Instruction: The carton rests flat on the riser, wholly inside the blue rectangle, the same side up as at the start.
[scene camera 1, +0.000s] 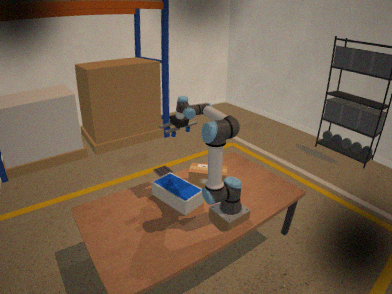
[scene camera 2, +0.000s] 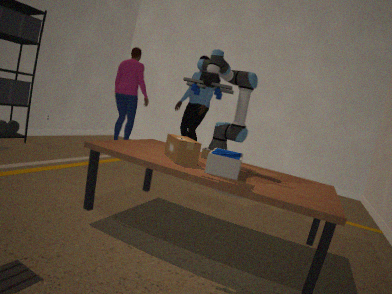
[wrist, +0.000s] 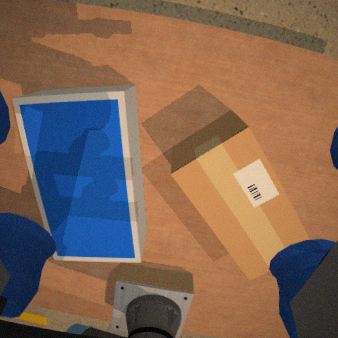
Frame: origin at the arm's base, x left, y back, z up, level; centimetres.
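Seen in the pictures: hand, its tool point: (scene camera 1: 177, 130) (scene camera 2: 206, 94) (wrist: 163, 200); arm's base, origin of its link: (scene camera 1: 230, 207) (wrist: 153, 312).
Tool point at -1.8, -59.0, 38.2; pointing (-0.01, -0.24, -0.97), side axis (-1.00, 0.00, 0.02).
Offsets run from my tool point to a thing's middle, as dx, dy, dz. Level surfaces: height alone.
The brown carton {-15.0, +20.0, -38.3} (scene camera 1: 199, 174) (scene camera 2: 183, 151) (wrist: 225, 200) stands on the table beside the riser, apart from it and at an angle to it. A pale tape strip and a white barcode label show on its top face. The white riser {+16.7, +19.0, -39.8} (scene camera 1: 169, 197) (scene camera 2: 223, 166) (wrist: 65, 99) has the blue rectangle {+16.7, +19.0, -33.8} (scene camera 1: 176, 185) (scene camera 2: 227, 153) (wrist: 95, 235) on its top, with shadows over it and no carton on it. My gripper (scene camera 1: 176, 131) (scene camera 2: 206, 91) hangs high above the table, its blue suction cups holding nothing. In the wrist view one cup overlaps the carton's lower right end and hides part of it.
The arm's base (scene camera 1: 229, 215) (wrist: 188, 300) is bolted to the table {dz -45.8} (scene camera 1: 107, 225) (scene camera 2: 300, 187) near the riser and carton. Two people stand beyond the table in scene camera 2. A large brown box (scene camera 1: 117, 100) and a black shelf rack (scene camera 1: 328, 93) stand away from the table.
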